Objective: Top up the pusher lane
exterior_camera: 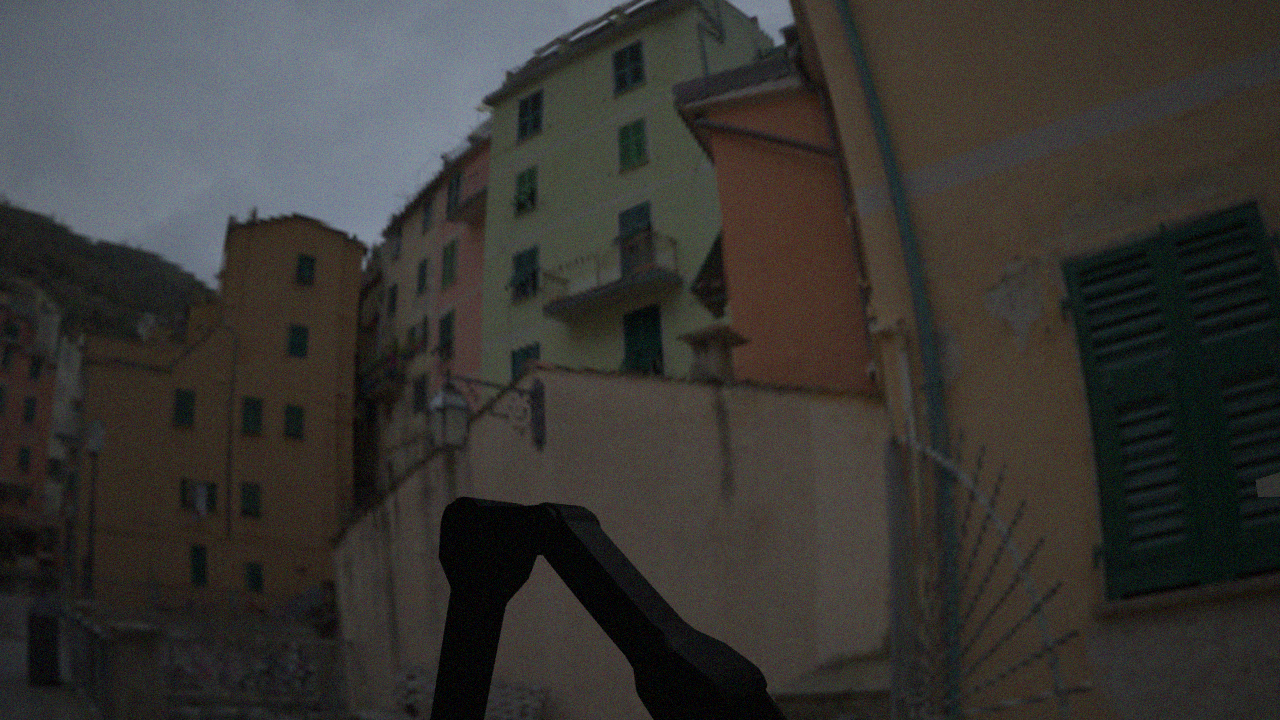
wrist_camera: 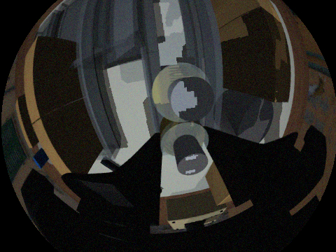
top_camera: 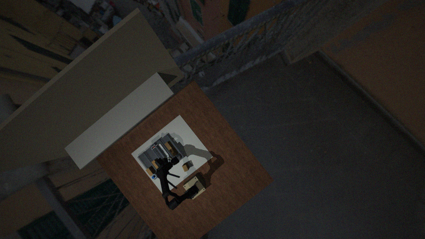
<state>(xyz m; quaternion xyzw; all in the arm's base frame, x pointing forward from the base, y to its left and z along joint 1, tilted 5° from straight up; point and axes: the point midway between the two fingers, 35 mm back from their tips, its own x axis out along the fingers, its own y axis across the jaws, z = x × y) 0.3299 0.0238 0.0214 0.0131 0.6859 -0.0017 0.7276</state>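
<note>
The grey cylinder lies 1 cm ahead of my gripper tip and 8 cm to the right of it. Also, from my gripper tip: pusher plate: 15 cm ahead, 3 cm to the left, 2 cm above; then tan box: 12 cm behind, 8 cm to the right; then grey rack: 14 cm ahead, 2 cm to the left, 1 cm below.
</note>
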